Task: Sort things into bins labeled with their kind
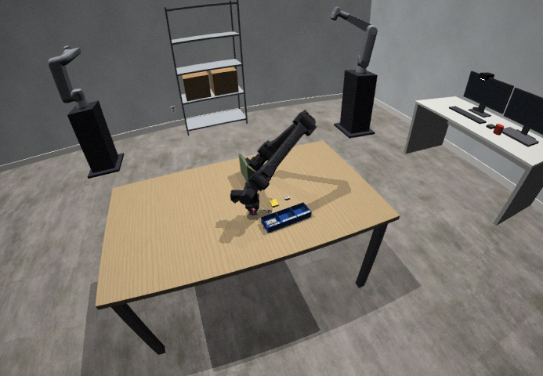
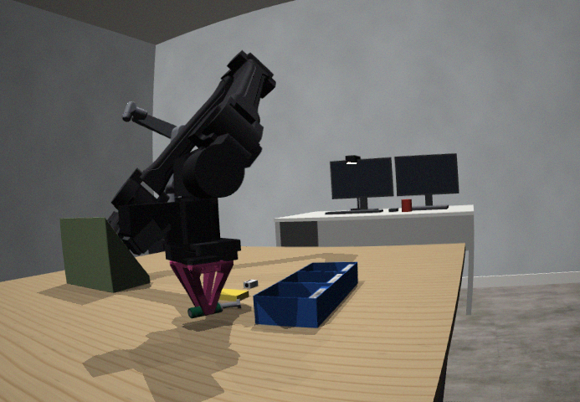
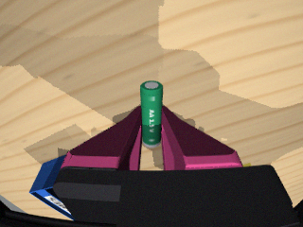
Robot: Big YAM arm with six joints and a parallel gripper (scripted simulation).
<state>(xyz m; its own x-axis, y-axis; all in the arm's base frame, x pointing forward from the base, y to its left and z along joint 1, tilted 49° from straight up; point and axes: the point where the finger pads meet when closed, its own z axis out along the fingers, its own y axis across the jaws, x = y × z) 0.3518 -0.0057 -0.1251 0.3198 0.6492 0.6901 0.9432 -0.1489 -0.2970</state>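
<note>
My gripper is now 9 cm short of the blue three-part bin and 15 cm to the right of it. The rest, counted from my hand: bolt: 1 cm behind, 8 cm to the left, 2 cm below; then yellow block: 6 cm behind, 13 cm to the left, 2 cm below; then green battery: right at my hand.
</note>
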